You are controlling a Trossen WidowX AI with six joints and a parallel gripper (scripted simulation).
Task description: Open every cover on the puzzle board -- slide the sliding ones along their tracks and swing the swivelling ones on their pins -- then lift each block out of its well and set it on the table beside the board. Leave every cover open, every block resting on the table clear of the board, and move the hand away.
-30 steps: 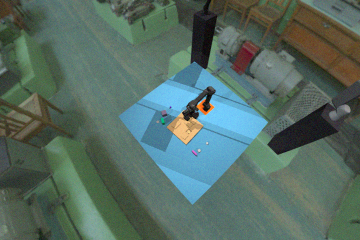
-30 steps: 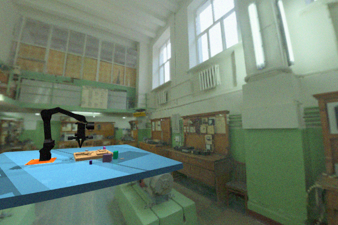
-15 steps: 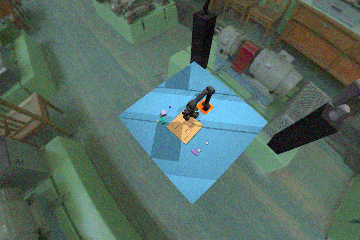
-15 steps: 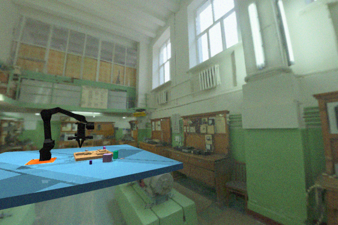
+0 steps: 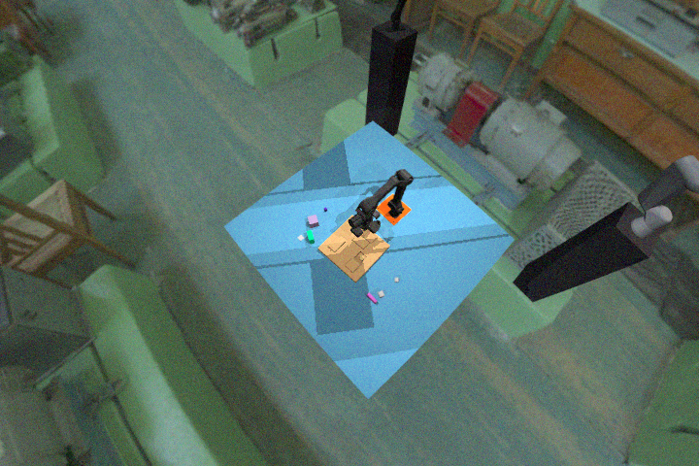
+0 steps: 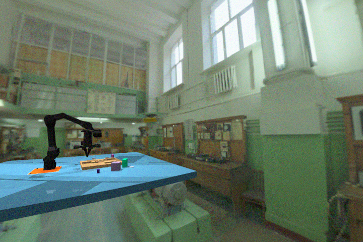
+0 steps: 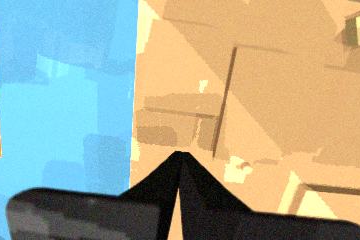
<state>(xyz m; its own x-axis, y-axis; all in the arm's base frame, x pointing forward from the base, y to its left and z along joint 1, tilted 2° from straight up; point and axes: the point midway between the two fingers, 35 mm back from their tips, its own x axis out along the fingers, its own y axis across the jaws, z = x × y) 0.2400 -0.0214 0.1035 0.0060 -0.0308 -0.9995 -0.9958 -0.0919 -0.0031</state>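
The tan puzzle board is 9 cm ahead of my gripper tip, 3 cm to the left of it and 5 cm below it. Round my gripper tip: small purple piece: 7 cm ahead, 27 cm to the right, 6 cm below; lilac block: 18 cm ahead, 25 cm to the right, 5 cm below; green block: 26 cm ahead, 18 cm to the right, 4 cm below.
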